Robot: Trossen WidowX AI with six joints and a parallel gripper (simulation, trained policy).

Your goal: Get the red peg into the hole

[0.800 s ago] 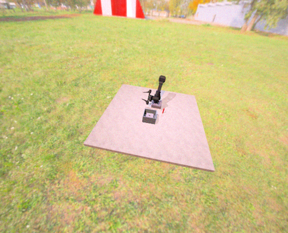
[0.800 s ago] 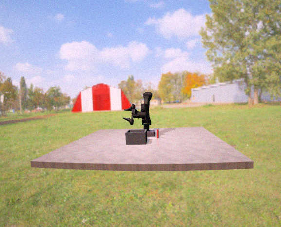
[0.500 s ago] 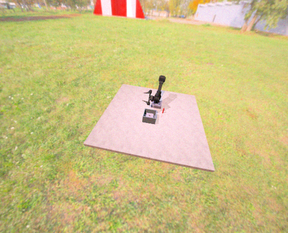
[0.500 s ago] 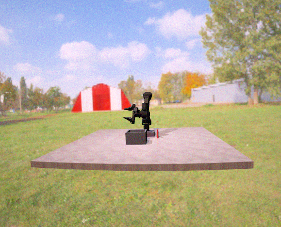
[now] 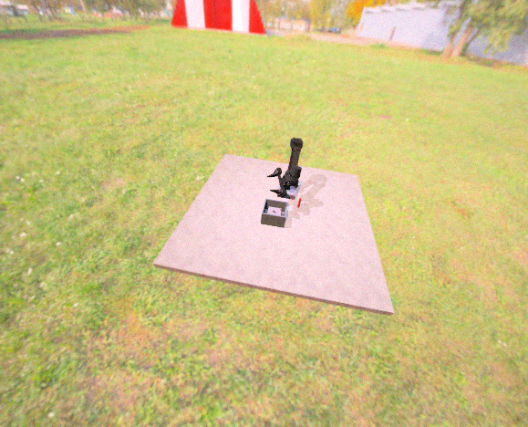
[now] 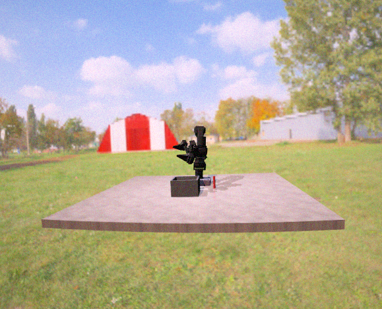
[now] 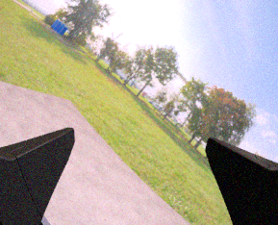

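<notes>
My gripper tip is now 25 cm to the right of the red peg, 22 cm above it and 10 cm past it. From my gripper tip the other things lie so: dark box (24 cm below, 6 cm to the left, 4 cm ahead); light plate (22 cm below, 6 cm to the left, 4 cm ahead).
</notes>
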